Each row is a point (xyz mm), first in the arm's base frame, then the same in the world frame.
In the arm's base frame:
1: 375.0 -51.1 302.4
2: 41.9 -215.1 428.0
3: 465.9 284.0 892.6
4: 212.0 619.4 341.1
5: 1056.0 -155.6 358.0
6: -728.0 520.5 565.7
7: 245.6 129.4 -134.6
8: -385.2 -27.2 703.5
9: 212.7 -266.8 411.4
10: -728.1 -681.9 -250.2
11: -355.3 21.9 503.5
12: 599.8 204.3 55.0
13: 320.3 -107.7 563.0
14: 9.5 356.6 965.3
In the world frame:
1: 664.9 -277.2 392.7
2: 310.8 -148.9 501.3
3: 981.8 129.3 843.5
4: 954.7 311.1 174.7
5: 1137.0 -734.9 606.0
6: 172.3 883.2 239.7
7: 646.9 -236.5 -95.5
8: 110.6 341.9 613.5
9: 411.5 -293.3 535.0
10: -624.9 -279.2 -113.8
11: 151.4 283.8 417.9
12: 982.9 -322.1 120.9
13: 604.0 -187.0 642.2
14: 674.1 479.2 801.3

